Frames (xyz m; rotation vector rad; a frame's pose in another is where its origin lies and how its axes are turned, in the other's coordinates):
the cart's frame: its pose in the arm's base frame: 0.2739 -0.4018 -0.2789 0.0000 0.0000 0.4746
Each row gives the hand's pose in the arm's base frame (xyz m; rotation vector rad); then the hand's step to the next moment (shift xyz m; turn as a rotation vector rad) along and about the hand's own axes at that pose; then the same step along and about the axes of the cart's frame.
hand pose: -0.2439 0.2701 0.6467 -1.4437 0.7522 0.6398
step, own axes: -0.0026 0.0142 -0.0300 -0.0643 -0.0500 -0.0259
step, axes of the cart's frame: -0.0264 -0.0193 -0.0063 -0.0137 -0.0201 0.0819
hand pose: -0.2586 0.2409 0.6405 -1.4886 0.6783 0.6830
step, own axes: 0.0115 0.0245 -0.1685 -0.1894 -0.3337 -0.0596
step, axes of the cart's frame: -0.0853 -0.1463 -0.0208 0.0957 -0.1051 0.3614
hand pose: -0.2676 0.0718 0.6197 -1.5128 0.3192 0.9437
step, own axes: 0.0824 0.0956 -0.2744 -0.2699 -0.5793 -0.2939
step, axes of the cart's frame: -0.0355 -0.2586 -0.1520 0.1893 -0.3710 0.5669
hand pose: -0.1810 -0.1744 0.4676 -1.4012 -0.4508 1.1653
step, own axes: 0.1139 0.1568 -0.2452 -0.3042 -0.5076 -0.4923
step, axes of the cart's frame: 0.1431 -0.1505 -0.2336 0.2331 -0.5590 0.4752
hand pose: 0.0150 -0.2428 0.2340 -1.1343 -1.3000 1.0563
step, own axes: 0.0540 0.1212 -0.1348 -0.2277 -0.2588 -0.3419
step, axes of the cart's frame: 0.1573 -0.0029 -0.1050 0.1649 -0.3916 0.2349
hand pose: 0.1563 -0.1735 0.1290 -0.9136 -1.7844 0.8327
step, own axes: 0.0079 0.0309 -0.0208 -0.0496 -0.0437 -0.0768
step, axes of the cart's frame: 0.0328 0.0113 -0.0157 0.0434 -0.0817 0.0413
